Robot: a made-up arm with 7 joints.
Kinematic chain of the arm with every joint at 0, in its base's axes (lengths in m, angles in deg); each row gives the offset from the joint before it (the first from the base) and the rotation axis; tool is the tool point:
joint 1: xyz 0 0 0.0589 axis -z
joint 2: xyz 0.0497 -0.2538 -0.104 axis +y
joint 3: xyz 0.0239 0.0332 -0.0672 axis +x
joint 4: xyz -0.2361 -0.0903 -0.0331 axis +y
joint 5: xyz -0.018 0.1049 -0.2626 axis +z
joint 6: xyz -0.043 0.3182 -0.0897 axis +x
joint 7: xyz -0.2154 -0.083 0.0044 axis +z
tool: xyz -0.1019 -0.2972 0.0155
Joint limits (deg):
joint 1: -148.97..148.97
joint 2: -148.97..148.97
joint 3: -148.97..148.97
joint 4: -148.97..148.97
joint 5: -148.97..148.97
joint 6: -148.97..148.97
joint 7: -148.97..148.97
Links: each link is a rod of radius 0.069 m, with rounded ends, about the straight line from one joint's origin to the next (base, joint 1, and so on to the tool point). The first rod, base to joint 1, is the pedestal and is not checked.
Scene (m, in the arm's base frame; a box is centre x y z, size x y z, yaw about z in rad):
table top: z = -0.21
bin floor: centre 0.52 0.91 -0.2 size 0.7 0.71 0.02 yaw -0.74
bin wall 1: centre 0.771 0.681 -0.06 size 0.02 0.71 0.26 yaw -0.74
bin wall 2: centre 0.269 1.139 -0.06 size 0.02 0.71 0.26 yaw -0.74
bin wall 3: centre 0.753 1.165 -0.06 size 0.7 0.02 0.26 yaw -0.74
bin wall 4: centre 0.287 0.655 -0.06 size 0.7 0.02 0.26 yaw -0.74
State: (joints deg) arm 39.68 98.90 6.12 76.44 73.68 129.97 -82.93
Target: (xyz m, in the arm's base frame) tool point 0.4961 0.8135 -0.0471
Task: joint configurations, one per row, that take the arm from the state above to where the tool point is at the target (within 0.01 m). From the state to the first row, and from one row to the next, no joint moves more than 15 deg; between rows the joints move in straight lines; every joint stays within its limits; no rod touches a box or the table.
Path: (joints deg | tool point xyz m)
1: 53.81 94.65 14.41 72.05 78.93 129.07 -79.02 | -0.4998 -0.5948 0.6732
2: 67.93 90.41 22.69 67.66 84.19 128.17 -75.12 | -0.7309 -0.2593 0.7067
3: 82.06 86.16 30.98 63.27 89.44 127.28 -71.21 | -0.7809 0.1536 0.7009
4: 96.19 81.92 39.26 58.88 94.69 126.38 -67.30 | -0.6319 0.5464 0.6559
5: 110.31 77.67 47.55 54.48 99.95 125.48 -63.39 | -0.3157 0.8249 0.5756
6: 124.44 73.43 55.84 50.09 105.20 124.58 -59.49 | 0.0929 0.9213 0.4682
7: 138.57 69.18 64.12 45.70 110.46 123.69 -55.58 | 0.4962 0.8135 0.3443
8: 133.06 55.82 64.35 41.46 120.18 122.35 -65.22 | 0.4961 0.8135 -0.0472

